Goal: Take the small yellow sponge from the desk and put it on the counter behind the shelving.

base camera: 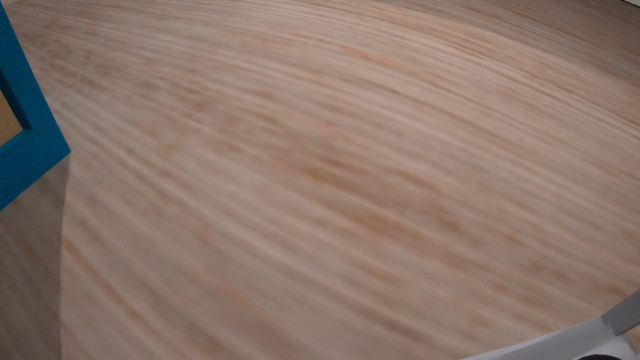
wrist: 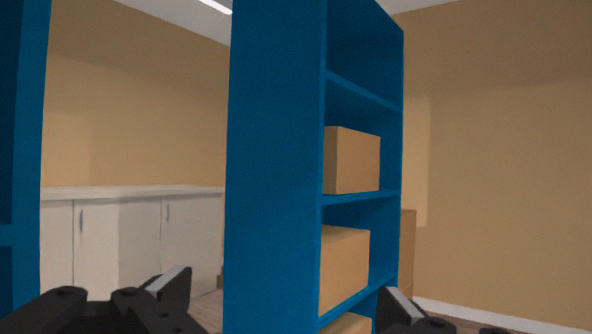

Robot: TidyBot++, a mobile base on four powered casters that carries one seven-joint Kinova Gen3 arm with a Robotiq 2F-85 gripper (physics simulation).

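Frame: origin at the arm's base, x ahead, y left, z up, level; millimetres.
Seen in the pictures: gripper, fingertip midpoint: (wrist: 283,298).
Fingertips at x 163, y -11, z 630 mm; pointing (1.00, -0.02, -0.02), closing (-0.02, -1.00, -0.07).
Observation:
A point is followed by its place in that frame.
My gripper (wrist: 283,298) {x 163, y -11, z 630 mm} is open, with its two dark fingers wide apart at the bottom of the wrist view and no object between them. The white counter (wrist: 135,191) {x 2264, y 996, z 508 mm}, with cabinet doors below it, stands against the far wall at the left of the wrist view. It shows through the gap between two blue shelving units. The nearer part of the blue shelving (wrist: 275,165) {x 1282, y 26, z 701 mm} rises in the middle of the wrist view and partly hides the right of the counter. The yellow sponge and the desk do not show in either view.
Another blue shelving unit (wrist: 30,150) {x 510, y 384, z 706 mm} stands at the left edge of the wrist view. Cardboard boxes (wrist: 357,160) {x 1468, y -325, z 736 mm} sit on the middle unit's shelves. A brown box (wrist: 407,250) {x 2286, y -875, z 148 mm} stands behind it. In the base camera view, a blue shelf corner (base camera: 47,135) {x 503, y 388, z -343 mm} juts in at the left, close to the base.

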